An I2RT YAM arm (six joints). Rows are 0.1 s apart.
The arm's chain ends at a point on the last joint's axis. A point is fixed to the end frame.
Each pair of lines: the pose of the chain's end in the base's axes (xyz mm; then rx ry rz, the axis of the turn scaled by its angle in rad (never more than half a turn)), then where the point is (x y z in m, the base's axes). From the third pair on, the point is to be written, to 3 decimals.
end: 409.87, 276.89, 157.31, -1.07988, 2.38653, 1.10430
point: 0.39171 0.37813 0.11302
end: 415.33, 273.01, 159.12, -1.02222, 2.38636, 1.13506
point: 0.39988 0.37597 0.11787
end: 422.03, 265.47, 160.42, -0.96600, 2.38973, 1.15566
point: 0.410 0.370 0.121
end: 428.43, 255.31, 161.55, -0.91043, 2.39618, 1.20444
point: 0.417 0.361 0.126
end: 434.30, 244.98, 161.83, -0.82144, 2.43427, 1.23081
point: 0.427 0.351 0.128
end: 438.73, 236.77, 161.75, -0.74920, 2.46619, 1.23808
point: 0.435 0.343 0.128
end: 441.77, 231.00, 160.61, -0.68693, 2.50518, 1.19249
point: 0.443 0.337 0.123
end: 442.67, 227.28, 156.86, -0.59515, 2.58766, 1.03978
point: 0.452 0.328 0.109
